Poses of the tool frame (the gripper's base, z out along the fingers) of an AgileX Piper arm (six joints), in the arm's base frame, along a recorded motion.
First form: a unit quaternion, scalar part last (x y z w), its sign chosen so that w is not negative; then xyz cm.
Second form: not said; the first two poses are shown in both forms.
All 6 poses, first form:
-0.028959 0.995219 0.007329 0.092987 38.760 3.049 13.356
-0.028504 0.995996 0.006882 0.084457 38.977 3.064 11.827
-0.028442 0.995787 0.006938 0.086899 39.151 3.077 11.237
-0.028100 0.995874 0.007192 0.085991 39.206 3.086 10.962
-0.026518 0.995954 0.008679 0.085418 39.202 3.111 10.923
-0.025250 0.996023 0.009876 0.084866 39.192 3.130 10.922
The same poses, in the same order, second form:
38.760 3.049 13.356; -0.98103 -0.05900 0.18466; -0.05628 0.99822 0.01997; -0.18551 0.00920 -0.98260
38.977 3.064 11.827; -0.98411 -0.05794 0.16785; -0.05562 0.99828 0.01852; -0.16863 0.00889 -0.98564
39.151 3.077 11.237; -0.98328 -0.05785 0.17267; -0.05544 0.99829 0.01876; -0.17346 0.00887 -0.98480
39.206 3.086 10.962; -0.98363 -0.05720 0.17087; -0.05473 0.99832 0.01916; -0.17168 0.00949 -0.98511
39.202 3.111 10.923; -0.98400 -0.05430 0.16968; -0.05134 0.99844 0.02182; -0.17061 0.01276 -0.98526
39.192 3.130 10.922; -0.98432 -0.05198 0.16856; -0.04862 0.99853 0.02396; -0.16956 0.01539 -0.98540

